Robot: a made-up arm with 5 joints. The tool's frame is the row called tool.
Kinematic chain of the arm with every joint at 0, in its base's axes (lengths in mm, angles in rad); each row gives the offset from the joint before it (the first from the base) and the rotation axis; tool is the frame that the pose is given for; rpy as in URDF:
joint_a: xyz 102.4 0 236.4 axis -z
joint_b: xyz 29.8 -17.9 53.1 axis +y
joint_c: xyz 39.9 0 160.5 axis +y
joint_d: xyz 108.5 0 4.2 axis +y
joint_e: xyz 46.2 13.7 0 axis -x
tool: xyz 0 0 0 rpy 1.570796 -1.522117 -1.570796
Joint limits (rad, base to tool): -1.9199..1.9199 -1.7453..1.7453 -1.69..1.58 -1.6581..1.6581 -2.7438..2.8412
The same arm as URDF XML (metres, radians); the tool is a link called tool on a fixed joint. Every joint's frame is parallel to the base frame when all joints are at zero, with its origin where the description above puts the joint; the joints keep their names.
<robot name="arm">
  <joint name="joint_a" type="revolute">
    <parent link="base"/>
    <child link="link1"/>
    <origin xyz="0.1024 0 0.2364" rpy="0 0 0"/>
    <axis xyz="0 0 -1"/>
    <limit lower="-1.9199" upper="1.9199"/>
  </joint>
  <joint name="joint_b" type="revolute">
    <parent link="link1"/>
    <child link="link2"/>
    <origin xyz="0.0298 -0.0179 0.0531" rpy="0 0 0"/>
    <axis xyz="0 1 0"/>
    <limit lower="-1.7453" upper="1.7453"/>
  </joint>
  <joint name="joint_c" type="revolute">
    <parent link="link2"/>
    <child link="link3"/>
    <origin xyz="0.0399 0 0.1605" rpy="0 0 0"/>
    <axis xyz="0 1 0"/>
    <limit lower="-1.69" upper="1.58"/>
  </joint>
  <joint name="joint_d" type="revolute">
    <parent link="link3"/>
    <child link="link4"/>
    <origin xyz="0.1085 0 0.0042" rpy="0 0 0"/>
    <axis xyz="0 1 0"/>
    <limit lower="-1.6581" upper="1.6581"/>
  </joint>
  <joint name="joint_e" type="revolute">
    <parent link="link4"/>
    <child link="link5"/>
    <origin xyz="0.0462 0.0137 0" rpy="0 0 0"/>
    <axis xyz="-1 0 0"/>
    <limit lower="-2.7438" upper="2.8412"/>
  </joint>
  <joint name="tool_joint" type="fixed">
    <parent link="link5"/>
    <child link="tool"/>
    <origin xyz="0 0 0" rpy="1.5708 -1.5221 -1.5708"/>
  </joint>
  <link name="base"/>
  <link name="link1"/>
  <link name="link2"/>
  <link name="link3"/>
  <link name="link4"/>
  <link name="link5"/>
  <link name="tool"/>
</robot>

